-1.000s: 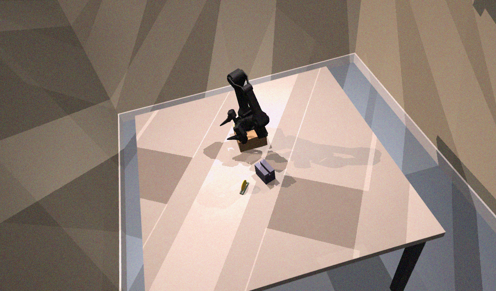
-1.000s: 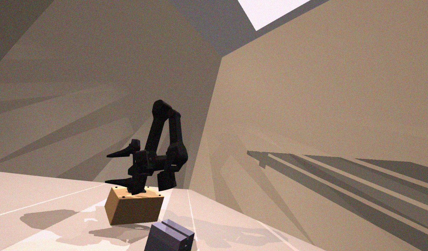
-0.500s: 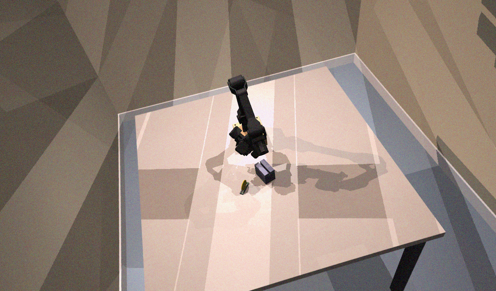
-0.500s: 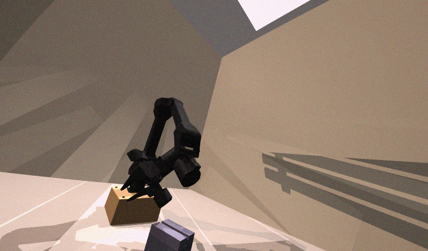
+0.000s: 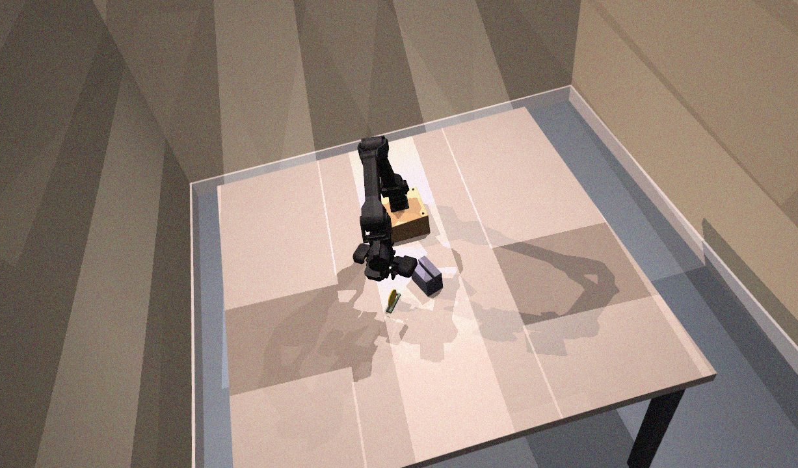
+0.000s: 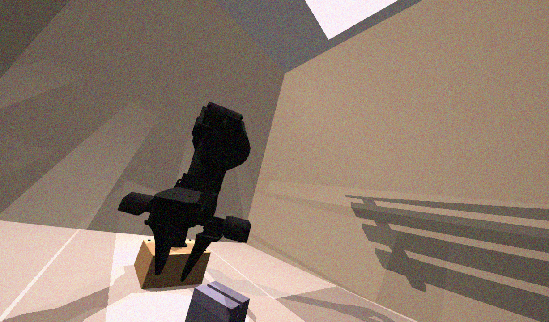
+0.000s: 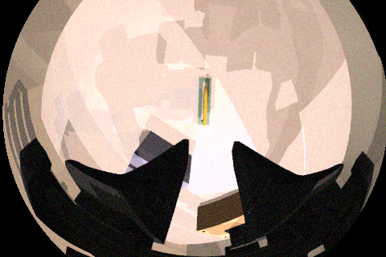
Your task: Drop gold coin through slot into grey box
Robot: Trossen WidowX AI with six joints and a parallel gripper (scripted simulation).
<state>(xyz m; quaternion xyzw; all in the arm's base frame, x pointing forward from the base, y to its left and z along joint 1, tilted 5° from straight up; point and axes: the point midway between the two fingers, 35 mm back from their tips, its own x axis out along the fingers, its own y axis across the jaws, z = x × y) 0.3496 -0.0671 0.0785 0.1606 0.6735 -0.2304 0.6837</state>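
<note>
My gripper tip is 10 mm short of the gold coin and 100 mm above it.
</note>
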